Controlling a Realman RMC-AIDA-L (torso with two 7-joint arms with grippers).
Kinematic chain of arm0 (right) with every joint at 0, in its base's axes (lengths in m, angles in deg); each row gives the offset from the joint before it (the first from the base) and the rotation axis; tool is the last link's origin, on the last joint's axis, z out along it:
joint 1: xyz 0 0 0.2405 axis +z
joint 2: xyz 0 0 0 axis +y
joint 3: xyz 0 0 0.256 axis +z
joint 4: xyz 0 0 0 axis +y
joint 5: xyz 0 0 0.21 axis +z
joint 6: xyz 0 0 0 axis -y
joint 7: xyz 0 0 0.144 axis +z
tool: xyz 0 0 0
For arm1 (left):
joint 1: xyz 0 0 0.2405 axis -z
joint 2: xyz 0 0 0 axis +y
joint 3: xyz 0 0 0.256 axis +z
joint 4: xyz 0 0 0 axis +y
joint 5: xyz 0 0 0.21 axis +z
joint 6: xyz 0 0 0 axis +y
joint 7: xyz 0 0 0.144 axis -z
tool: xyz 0 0 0
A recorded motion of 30 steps. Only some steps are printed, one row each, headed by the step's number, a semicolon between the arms.
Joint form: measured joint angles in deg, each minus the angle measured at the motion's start. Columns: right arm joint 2, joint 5, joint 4, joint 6, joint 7, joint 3, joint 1; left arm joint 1, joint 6, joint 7, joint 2, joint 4, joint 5, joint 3.
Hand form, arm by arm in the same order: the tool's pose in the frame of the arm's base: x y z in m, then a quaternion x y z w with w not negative. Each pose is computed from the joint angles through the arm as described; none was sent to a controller.
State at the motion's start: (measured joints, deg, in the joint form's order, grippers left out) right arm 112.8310 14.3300 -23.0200 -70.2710 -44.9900 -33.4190 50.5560; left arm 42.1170 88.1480 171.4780 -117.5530 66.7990 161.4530 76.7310
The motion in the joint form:
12: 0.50 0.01 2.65 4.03 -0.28 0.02 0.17; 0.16 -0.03 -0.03 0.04 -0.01 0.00 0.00
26: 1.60 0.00 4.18 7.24 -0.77 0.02 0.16; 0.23 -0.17 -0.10 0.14 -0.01 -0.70 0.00
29: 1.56 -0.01 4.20 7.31 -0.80 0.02 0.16; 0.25 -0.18 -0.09 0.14 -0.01 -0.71 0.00
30: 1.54 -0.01 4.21 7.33 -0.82 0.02 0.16; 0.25 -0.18 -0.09 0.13 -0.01 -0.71 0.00
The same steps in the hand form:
12: 0.3008 0.3879 -0.0147 -0.80832 0.55200 -0.11279 0.17089; -0.2008 0.3856 0.0149 -0.78896 -0.50382 0.21907 0.27517
26: 0.3018 0.3858 -0.0276 -0.80998 0.54825 -0.11102 0.17615; -0.1992 0.3861 0.0145 -0.79123 -0.50366 0.21460 0.27245
29: 0.3020 0.3860 -0.0272 -0.81001 0.54794 -0.11111 0.17690; -0.1991 0.3862 0.0145 -0.79131 -0.50358 0.21442 0.27250
30: 0.3021 0.3861 -0.0271 -0.81005 0.54779 -0.11115 0.17714; -0.1990 0.3862 0.0144 -0.79134 -0.50359 0.21439 0.27242

